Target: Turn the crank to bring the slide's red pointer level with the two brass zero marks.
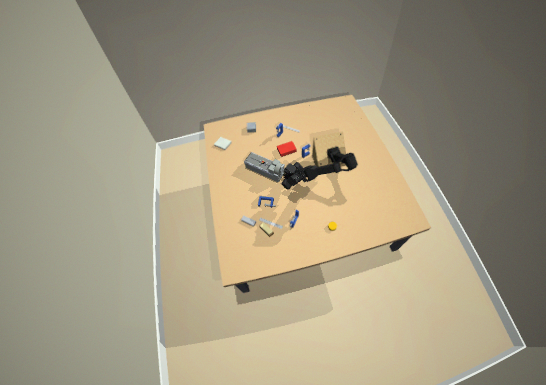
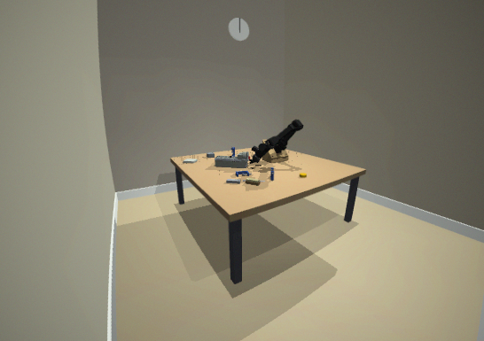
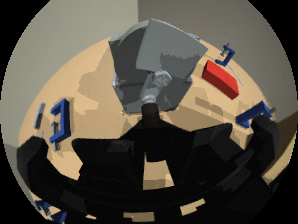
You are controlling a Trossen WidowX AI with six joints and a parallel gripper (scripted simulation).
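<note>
Now: the dark crank handle 3 cm above my gripper tip, 1 cm to the left of it and 1 cm behind it. The rest, counted from my gripper tip: red pointer 12 cm to the right, 11 cm ahead, 5 cm above; then tan block 32 cm to the left, 19 cm ahead, 2 cm below; then yellow disc 40 cm to the left, 19 cm behind, 3 cm below.
</note>
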